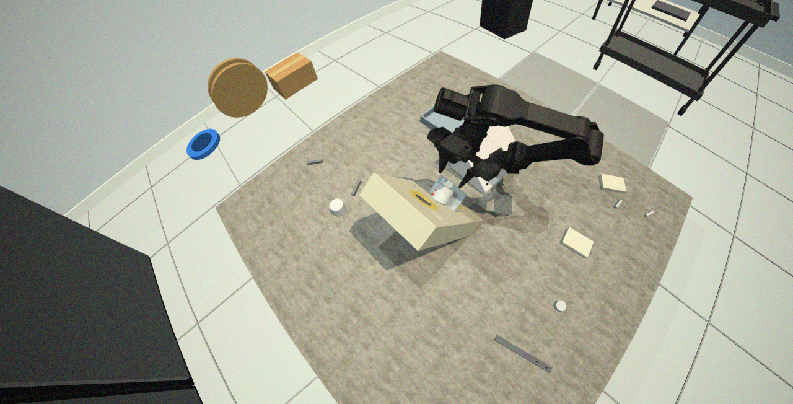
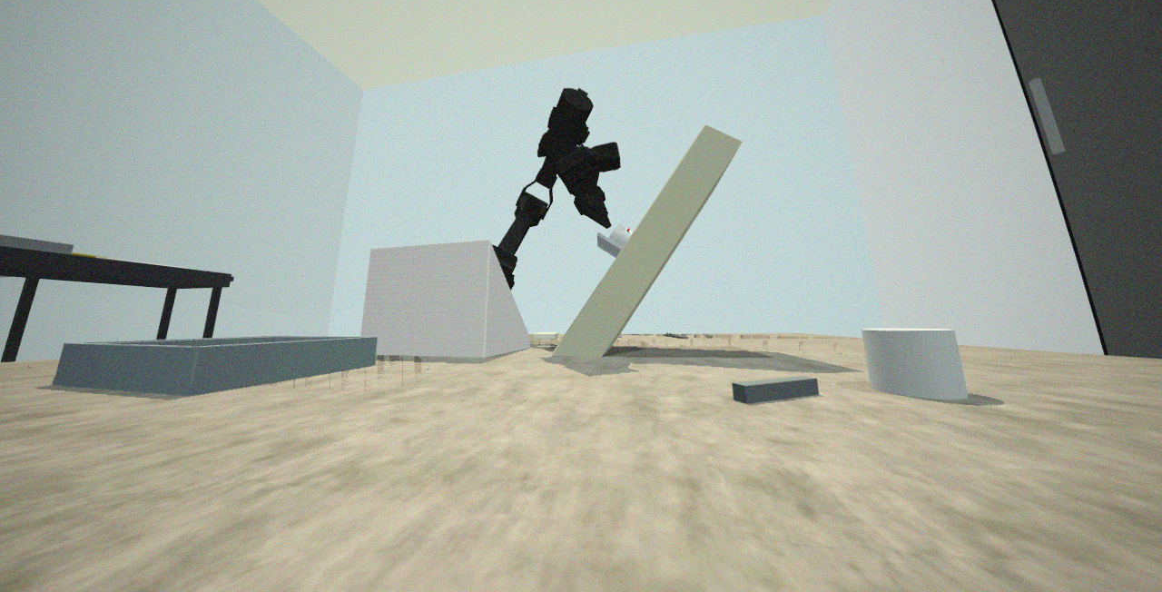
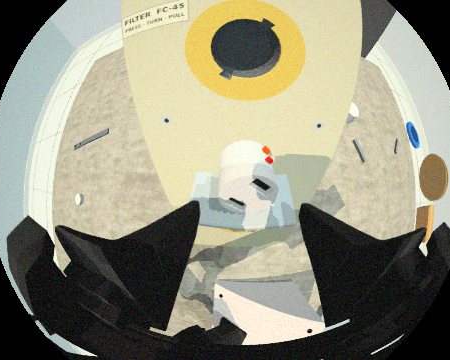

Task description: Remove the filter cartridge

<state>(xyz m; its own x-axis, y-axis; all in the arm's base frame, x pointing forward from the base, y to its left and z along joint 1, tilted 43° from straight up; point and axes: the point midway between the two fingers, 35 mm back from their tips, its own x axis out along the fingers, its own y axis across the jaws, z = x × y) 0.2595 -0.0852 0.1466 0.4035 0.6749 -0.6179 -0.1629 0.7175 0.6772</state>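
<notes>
Now: gripper tip 3 cm above the white round filter cartridge and 2 cm short of it. Also, from my gripper tip: grey-blue tray: 33 cm to the right, 28 cm behind, 21 cm below; cream service panel: 6 cm ahead, 5 cm below, 1 cm to the left.
</notes>
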